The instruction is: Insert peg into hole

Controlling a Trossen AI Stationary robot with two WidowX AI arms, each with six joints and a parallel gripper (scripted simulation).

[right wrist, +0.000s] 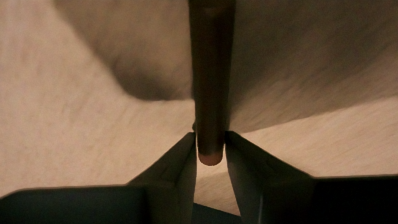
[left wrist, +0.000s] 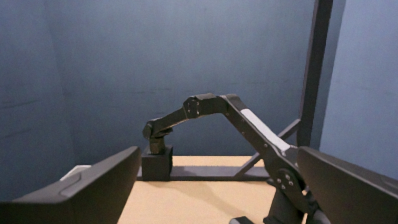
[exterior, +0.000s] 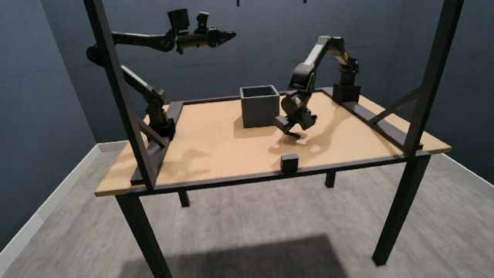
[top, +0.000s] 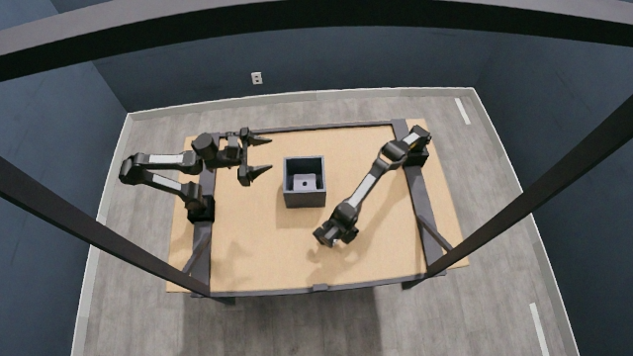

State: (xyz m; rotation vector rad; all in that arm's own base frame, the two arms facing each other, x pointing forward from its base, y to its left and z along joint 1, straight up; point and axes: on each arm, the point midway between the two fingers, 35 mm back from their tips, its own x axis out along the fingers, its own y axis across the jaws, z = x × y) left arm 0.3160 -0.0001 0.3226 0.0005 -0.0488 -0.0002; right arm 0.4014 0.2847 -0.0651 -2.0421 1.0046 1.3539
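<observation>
Now: the dark brown peg 30 mm below my right hand, 10 mm to the right of it and 10 mm behind it. Also, from my right hand: light plate (190 mm ahead, 50 mm to the left, 10 mm above).
</observation>
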